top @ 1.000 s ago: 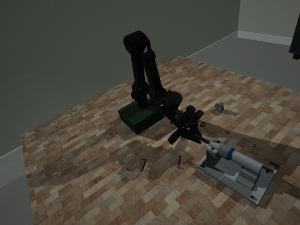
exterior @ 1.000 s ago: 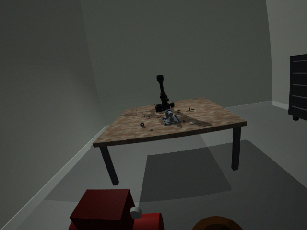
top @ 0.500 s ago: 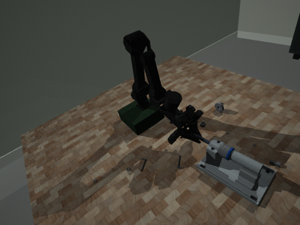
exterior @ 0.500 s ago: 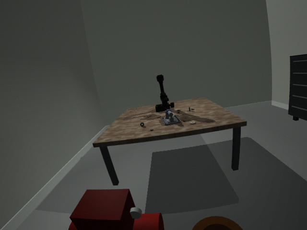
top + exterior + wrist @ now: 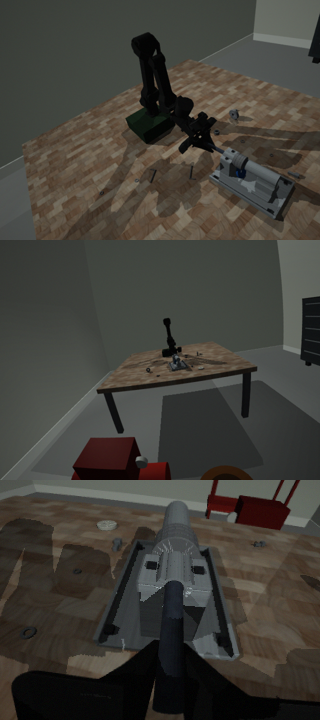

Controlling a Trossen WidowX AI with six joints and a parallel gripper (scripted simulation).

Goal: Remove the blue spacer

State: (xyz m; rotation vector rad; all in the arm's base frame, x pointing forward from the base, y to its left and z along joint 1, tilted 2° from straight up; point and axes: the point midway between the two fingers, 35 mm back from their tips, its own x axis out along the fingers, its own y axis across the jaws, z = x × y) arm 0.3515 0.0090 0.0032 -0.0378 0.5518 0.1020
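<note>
Right now the dark shaft is 40 mm ahead of my gripper tip and 20 mm above it. From my gripper tip the other things lie so: blue spacer ring (110 mm ahead, 30 mm below, 10 mm to the left); then grey disc (260 mm to the left, 100 mm behind, 40 mm below); then white disc (320 mm ahead, 200 mm to the left, 60 mm below).
</note>
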